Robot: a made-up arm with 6 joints. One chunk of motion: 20 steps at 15 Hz.
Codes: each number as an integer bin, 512 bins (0 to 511) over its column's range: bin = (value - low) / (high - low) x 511, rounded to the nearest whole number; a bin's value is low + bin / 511 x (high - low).
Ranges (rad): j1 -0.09..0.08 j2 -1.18..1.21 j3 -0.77..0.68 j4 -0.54..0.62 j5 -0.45..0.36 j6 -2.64..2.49
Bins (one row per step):
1: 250 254 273 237 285 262
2: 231 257 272 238 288 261
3: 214 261 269 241 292 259
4: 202 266 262 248 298 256
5: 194 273 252 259 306 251
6: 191 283 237 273 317 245
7: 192 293 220 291 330 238
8: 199 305 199 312 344 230
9: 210 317 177 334 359 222
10: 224 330 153 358 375 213
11: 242 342 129 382 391 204
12: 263 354 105 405 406 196
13: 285 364 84 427 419 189
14: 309 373 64 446 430 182
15: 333 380 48 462 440 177
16: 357 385 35 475 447 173
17: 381 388 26 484 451 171
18: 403 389 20 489 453 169
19: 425 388 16 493 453 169
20: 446 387 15 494 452 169
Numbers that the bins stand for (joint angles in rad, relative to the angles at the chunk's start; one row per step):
1: -0.0068 0.0080 0.0047 -0.0020 0.0018 -0.0097
2: -0.0132 0.0220 0.0018 0.0003 0.0065 -0.0198
3: -0.0188 0.0407 -0.0067 0.0071 0.0129 -0.0399
4: -0.0228 0.0641 -0.0266 0.0230 0.0224 -0.0700
5: -0.0255 0.0968 -0.0549 0.0479 0.0350 -0.1202
6: -0.0265 0.1436 -0.0975 0.0797 0.0525 -0.1804
7: -0.0261 0.1904 -0.1457 0.1206 0.0731 -0.2507
8: -0.0238 0.2465 -0.2053 0.1683 0.0953 -0.3310
9: -0.0201 0.3026 -0.2677 0.2182 0.1191 -0.4113
10: -0.0155 0.3634 -0.3359 0.2727 0.1444 -0.5017
11: -0.0095 0.4196 -0.4040 0.3272 0.1698 -0.5920
12: -0.0025 0.4757 -0.4721 0.3794 0.1936 -0.6723
13: 0.0048 0.5225 -0.5316 0.4293 0.2142 -0.7426
14: 0.0128 0.5646 -0.5884 0.4724 0.2316 -0.8129
15: 0.0208 0.5973 -0.6338 0.5088 0.2475 -0.8631
16: 0.0288 0.6207 -0.6707 0.5383 0.2586 -0.9032
17: 0.0368 0.6347 -0.6962 0.5587 0.2649 -0.9233
18: 0.0441 0.6394 -0.7132 0.5701 0.2681 -0.9434
19: 0.0514 0.6347 -0.7246 0.5791 0.2681 -0.9434
20: 0.0584 0.6300 -0.7274 0.5814 0.2665 -0.9434

